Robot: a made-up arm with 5 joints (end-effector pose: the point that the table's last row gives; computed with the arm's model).
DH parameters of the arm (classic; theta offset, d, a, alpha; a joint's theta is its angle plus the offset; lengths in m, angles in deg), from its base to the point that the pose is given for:
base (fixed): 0 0 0.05 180
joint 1: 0 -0.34 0.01 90
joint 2: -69.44 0 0.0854 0
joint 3: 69.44 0 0.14 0
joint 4: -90 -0.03 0.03 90
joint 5: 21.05 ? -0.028 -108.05
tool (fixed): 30.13 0.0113 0 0
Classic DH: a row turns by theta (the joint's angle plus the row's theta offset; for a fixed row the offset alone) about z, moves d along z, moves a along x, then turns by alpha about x.
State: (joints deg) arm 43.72 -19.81 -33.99 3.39 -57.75
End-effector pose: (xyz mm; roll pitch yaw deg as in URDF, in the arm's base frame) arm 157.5 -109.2 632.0 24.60 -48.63 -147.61
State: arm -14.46 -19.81 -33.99 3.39 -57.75
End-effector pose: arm 199.4 33.7 632.0 24.60 -48.63 -89.43
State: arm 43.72 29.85 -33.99 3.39 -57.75
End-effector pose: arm 281.9 -228.2 419.9 -43.96 -37.35 -97.53
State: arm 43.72 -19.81 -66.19 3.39 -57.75
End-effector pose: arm 62.1 -18.0 675.9 62.90 -33.40 -173.50
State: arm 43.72 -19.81 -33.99 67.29 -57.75
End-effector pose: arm 194.2 -144.4 526.3 -56.98 -28.20 -90.44
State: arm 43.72 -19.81 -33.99 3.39 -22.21
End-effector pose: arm 154.3 -125.6 624.6 51.04 -66.47 161.96
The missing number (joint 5, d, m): -0.1065
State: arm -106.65 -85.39 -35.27 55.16 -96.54
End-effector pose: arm 85.6 -118.2 610.7 41.57 -27.50 25.58
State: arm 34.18 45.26 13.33 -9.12 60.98
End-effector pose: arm 220.4 -183.7 181.9 -149.57 10.65 23.99
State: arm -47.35 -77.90 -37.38 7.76 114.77
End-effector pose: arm -40.3 -182.5 604.8 51.38 -37.53 111.61
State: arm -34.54 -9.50 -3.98 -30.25 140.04
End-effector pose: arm 247.1 75.9 570.8 90.50 13.00 60.56
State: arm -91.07 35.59 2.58 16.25 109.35
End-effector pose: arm 102.9 288.5 234.8 -151.82 40.20 -172.78
